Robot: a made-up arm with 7 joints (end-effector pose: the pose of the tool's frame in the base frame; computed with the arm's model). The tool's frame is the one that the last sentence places. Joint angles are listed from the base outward.
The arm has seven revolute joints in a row. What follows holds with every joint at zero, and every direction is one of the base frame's.
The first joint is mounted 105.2 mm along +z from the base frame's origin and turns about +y.
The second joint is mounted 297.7 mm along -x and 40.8 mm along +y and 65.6 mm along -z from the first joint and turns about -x.
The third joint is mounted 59.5 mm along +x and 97 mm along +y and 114.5 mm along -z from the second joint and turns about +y.
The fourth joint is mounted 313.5 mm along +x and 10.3 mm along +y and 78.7 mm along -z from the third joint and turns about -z.
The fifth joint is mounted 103.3 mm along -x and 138.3 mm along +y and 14 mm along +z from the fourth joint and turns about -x.
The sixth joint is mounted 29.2 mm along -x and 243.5 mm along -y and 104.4 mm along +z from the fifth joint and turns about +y.
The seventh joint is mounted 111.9 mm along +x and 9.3 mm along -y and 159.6 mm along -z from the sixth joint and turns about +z.
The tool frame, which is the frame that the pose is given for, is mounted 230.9 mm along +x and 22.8 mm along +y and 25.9 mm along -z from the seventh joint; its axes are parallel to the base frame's.
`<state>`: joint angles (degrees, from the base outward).
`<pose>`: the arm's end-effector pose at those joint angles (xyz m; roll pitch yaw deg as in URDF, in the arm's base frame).
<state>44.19 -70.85 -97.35 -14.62 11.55 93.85 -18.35</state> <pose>-0.1906 0.0314 -0.0557 20.19 62.69 -45.61</pose>
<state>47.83 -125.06 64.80 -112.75 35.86 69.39 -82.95</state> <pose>0.3640 0.6107 0.2018 79.83 10.03 11.50</pose>
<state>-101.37 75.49 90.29 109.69 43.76 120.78 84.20</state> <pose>0.6382 -0.5718 0.0117 140.98 47.81 -77.97</pose>
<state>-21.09 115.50 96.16 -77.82 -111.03 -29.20 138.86</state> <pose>-0.3329 -0.0979 -0.0907 -9.21 -47.18 37.40</pose>
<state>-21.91 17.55 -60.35 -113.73 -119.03 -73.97 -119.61</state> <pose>0.3464 -0.0344 -0.1966 9.04 37.52 -62.86</pose>
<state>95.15 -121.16 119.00 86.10 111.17 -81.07 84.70</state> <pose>0.3621 0.5363 0.7195 -89.34 -47.82 -119.21</pose>
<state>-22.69 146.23 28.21 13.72 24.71 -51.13 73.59</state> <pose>0.1548 -0.3192 0.2183 -175.83 4.45 -71.76</pose>
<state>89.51 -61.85 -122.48 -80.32 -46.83 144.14 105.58</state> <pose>-0.1546 -0.1457 0.5792 142.59 -24.44 98.71</pose>
